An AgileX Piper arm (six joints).
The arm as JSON. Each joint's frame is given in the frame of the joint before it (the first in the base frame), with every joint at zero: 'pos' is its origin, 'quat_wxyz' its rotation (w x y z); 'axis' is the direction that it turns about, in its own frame. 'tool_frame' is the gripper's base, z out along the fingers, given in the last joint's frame.
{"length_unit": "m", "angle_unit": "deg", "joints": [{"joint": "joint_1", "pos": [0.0, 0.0, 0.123], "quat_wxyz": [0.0, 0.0, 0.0, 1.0], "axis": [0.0, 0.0, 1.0]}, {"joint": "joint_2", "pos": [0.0, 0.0, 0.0], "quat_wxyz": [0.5, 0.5, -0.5, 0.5], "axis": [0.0, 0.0, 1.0]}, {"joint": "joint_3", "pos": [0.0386, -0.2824, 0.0], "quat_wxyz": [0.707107, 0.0, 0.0, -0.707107], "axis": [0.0, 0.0, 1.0]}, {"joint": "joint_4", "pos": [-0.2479, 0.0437, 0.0], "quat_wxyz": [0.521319, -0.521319, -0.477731, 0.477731], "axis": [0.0, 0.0, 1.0]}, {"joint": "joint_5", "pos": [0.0, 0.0, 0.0], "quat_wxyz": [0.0, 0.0, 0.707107, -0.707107], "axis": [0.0, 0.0, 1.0]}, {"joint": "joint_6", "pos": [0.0, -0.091, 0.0], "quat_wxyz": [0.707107, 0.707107, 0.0, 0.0], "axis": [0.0, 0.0, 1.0]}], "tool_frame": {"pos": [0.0, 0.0, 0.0], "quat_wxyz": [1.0, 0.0, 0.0, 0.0]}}
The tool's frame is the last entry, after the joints.
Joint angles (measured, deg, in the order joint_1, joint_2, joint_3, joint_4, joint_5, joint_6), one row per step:
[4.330 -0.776 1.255 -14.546 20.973 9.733]
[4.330 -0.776 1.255 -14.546 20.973 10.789]
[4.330 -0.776 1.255 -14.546 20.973 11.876]
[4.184 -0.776 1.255 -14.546 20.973 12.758]
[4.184 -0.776 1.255 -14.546 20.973 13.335]
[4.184 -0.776 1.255 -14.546 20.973 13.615]
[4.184 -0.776 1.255 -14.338 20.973 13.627]
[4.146 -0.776 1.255 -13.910 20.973 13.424]
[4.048 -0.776 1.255 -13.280 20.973 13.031]
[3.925 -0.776 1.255 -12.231 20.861 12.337]
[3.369 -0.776 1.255 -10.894 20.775 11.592]
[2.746 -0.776 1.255 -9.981 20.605 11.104]
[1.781 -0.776 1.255 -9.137 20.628 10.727]
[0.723 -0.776 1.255 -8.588 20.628 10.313]
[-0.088 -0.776 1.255 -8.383 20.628 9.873]
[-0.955 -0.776 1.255 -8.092 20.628 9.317]
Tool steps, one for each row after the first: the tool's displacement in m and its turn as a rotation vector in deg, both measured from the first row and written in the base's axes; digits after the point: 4 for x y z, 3 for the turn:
[0.0000 0.0000 0.0000 1.016 -0.018 -0.287]
[0.0000 0.0000 0.0000 2.062 -0.037 -0.583]
[0.0000 -0.0001 0.0000 2.911 -0.056 -0.968]
[0.0000 -0.0001 0.0000 3.466 -0.067 -1.125]
[0.0000 -0.0001 0.0000 3.735 -0.072 -1.201]
[0.0000 0.0000 0.0000 3.953 -0.054 -1.189]
[0.0000 0.0002 -0.0001 4.183 -0.016 -1.139]
[-0.0001 0.0004 -0.0002 4.431 0.040 -1.082]
[0.0000 0.0009 -0.0001 4.813 0.022 -0.907]
[-0.0001 0.0012 -0.0002 5.430 0.026 -1.137]
[-0.0001 0.0012 0.0000 5.877 -0.101 -1.518]
[-0.0001 0.0007 -0.0001 6.353 -0.072 -2.321]
[-0.0002 0.0001 -0.0002 6.502 -0.093 -3.223]
[-0.0003 -0.0006 -0.0002 6.283 -0.116 -3.898]
[-0.0003 -0.0012 -0.0002 6.038 -0.132 -4.590]

